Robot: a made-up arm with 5 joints. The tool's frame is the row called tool. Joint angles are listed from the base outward. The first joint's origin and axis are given. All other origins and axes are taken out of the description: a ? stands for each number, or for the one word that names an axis. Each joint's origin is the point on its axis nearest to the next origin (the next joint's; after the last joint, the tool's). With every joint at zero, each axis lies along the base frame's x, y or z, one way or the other. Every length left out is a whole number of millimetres.
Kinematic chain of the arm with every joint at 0, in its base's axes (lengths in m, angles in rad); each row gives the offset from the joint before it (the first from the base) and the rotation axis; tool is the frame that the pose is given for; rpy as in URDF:
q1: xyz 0.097 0 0.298 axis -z
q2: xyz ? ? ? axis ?
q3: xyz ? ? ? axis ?
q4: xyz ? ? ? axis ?
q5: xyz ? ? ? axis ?
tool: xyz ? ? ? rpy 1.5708 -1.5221 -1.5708
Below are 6 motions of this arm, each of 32 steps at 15 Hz.
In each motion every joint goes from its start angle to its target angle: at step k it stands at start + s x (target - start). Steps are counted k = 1, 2, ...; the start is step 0. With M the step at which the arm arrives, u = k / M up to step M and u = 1 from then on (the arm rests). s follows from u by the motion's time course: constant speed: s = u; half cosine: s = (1 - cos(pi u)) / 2; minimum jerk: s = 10 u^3 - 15 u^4 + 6 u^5.
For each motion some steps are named. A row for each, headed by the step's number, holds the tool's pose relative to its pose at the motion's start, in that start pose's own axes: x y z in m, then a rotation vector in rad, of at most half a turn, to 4 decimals.
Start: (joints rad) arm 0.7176 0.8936 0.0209 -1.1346 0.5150
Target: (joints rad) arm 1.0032 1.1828 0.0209 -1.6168 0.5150
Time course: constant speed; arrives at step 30
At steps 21, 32:
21: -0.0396 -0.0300 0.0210 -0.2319 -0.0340 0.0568
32: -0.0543 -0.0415 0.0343 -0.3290 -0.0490 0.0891

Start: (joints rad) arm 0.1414 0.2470 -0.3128 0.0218 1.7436
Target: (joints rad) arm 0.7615 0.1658 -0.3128 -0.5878 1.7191
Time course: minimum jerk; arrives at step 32
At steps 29, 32:
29: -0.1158 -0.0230 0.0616 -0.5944 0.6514 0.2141
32: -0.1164 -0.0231 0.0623 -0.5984 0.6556 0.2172

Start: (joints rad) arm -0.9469 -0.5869 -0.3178 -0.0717 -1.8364
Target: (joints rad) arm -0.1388 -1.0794 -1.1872 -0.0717 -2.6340
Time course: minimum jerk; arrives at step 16
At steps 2, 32:
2: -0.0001 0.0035 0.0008 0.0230 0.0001 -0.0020
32: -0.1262 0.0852 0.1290 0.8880 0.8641 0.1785

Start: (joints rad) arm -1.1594 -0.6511 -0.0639 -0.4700 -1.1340
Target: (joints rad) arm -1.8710 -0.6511 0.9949 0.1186 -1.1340
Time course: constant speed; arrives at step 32
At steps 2, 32:
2: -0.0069 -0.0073 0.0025 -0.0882 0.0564 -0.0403
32: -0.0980 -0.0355 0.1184 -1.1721 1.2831 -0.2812

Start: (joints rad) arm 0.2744 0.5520 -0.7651 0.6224 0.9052
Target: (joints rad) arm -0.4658 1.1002 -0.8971 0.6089 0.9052
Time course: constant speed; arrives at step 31
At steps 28, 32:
28: 0.0633 0.1781 -0.0123 0.6301 -0.1924 0.3746
32: 0.0655 0.1983 -0.0059 0.6900 -0.2096 0.4272

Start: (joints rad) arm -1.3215 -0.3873 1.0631 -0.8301 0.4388
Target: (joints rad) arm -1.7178 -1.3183 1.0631 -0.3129 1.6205
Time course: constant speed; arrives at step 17
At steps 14, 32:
14: 0.0467 0.0066 0.0537 -0.0627 -0.4691 0.8510
32: 0.0492 0.0050 0.0674 -0.1375 -0.5612 1.0094

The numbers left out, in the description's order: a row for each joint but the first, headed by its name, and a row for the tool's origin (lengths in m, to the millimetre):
q2: xyz 0.042 -0.014 0, axis +y
q3: xyz 0.027 0 0.108, axis +y
q4: xyz 0.085 0 0.003, axis +y
q5: xyz 0.038 0 0, axis -x
tool: xyz 0 0 0

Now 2 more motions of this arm.
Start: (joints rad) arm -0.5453 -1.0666 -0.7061 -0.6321 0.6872
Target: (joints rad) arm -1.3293 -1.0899 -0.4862 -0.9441 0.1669
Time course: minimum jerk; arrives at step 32
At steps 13, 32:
13: -0.0176 -0.0129 0.0079 -0.1854 0.0700 -0.3396
32: -0.0513 -0.0233 0.0346 -0.6279 0.1279 -0.9955

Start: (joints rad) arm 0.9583 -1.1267 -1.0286 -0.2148 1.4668
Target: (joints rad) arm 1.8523 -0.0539 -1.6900 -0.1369 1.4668
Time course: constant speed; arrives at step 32
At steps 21, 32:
21: -0.0004 0.1064 0.0268 0.3616 -0.2997 0.4730
32: -0.0417 0.1310 0.0505 0.5230 -0.4004 0.7672

